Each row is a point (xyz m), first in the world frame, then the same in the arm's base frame.
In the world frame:
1: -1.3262 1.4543 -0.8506
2: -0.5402 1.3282 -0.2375
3: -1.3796 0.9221 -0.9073
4: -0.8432 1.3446 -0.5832
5: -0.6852 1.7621 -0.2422
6: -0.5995 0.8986 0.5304
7: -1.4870 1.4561 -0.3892
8: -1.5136 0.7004 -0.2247
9: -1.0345 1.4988 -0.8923
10: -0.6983 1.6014 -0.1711
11: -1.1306 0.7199 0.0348
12: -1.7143 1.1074 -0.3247
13: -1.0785 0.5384 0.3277
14: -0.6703 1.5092 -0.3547
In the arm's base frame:
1: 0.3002 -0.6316 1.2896
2: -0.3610 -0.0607 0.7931
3: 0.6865 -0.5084 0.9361
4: -0.0572 -0.3735 0.9396
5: -0.5238 -0.1975 1.1982
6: -0.2518 0.8073 0.6822
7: 0.2958 -0.1869 1.4920
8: 0.7435 0.2161 1.0062
9: 0.0689 -0.7035 1.1161
10: -0.4326 -0.0773 1.1072
11: 0.3811 0.4308 0.8139
12: 0.6636 0.0016 1.4106
13: 0.3788 0.7631 0.7087
14: -0.3473 -0.2222 0.9859

